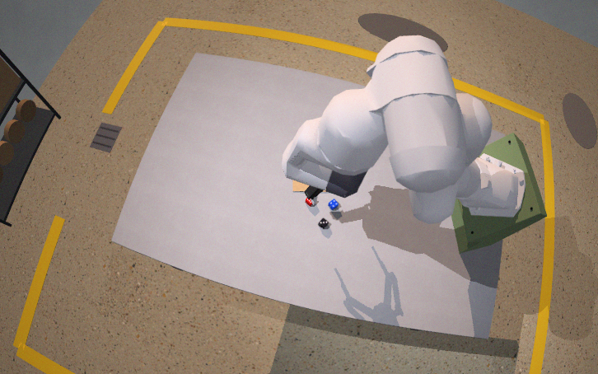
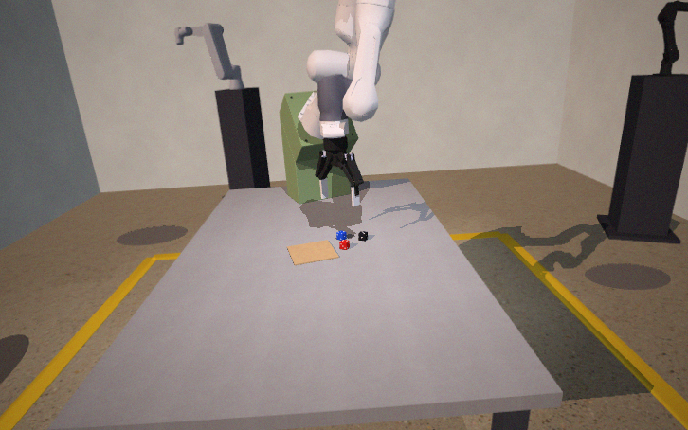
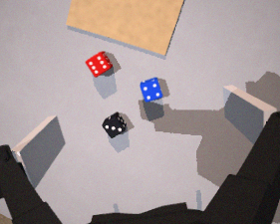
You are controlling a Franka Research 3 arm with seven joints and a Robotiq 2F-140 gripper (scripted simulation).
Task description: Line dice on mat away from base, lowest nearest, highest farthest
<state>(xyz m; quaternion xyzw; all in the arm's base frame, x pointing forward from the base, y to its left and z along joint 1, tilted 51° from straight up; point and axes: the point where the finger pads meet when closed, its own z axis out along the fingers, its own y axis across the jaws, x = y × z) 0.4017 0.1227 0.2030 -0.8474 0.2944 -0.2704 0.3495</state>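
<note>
Right now my hand is 10 mm past the blue die, 10 mm to the left of it and 140 mm above it. From my hand the other things lie so: red die: 60 mm ahead, 30 mm to the left, 140 mm below; then tan mat: 110 mm ahead, 60 mm to the right, 150 mm below; then black die: 20 mm behind, 70 mm to the left, 140 mm below.
</note>
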